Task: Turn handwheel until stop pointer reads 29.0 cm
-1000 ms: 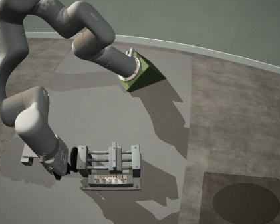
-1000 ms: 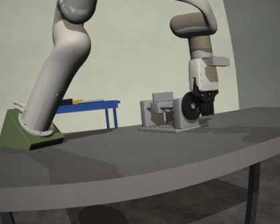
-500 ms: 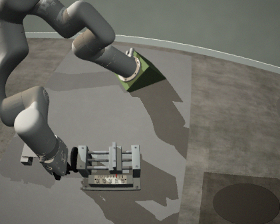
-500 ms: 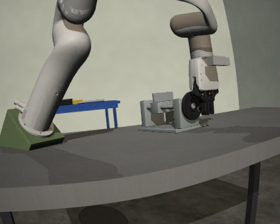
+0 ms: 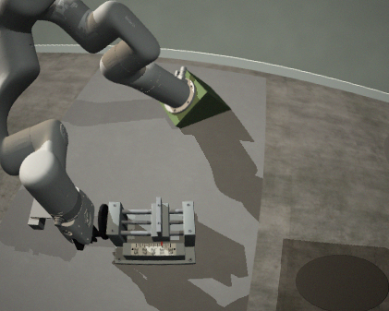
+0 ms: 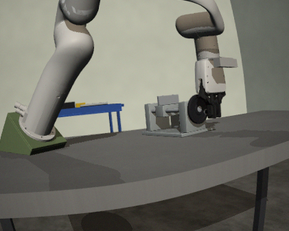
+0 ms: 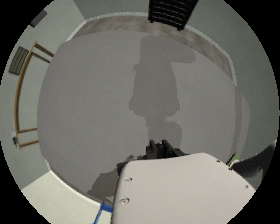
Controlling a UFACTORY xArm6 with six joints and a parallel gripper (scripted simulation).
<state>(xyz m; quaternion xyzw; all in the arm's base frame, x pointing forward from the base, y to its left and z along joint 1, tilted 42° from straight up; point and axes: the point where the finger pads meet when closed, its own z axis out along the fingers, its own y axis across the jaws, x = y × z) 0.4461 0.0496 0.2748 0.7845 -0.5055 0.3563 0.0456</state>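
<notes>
Right now the black handwheel is 10 mm behind my hand and 20 mm to the left of it. Also, from my hand: movable stop: 60 mm behind, 160 mm to the left, 20 mm above.
</notes>
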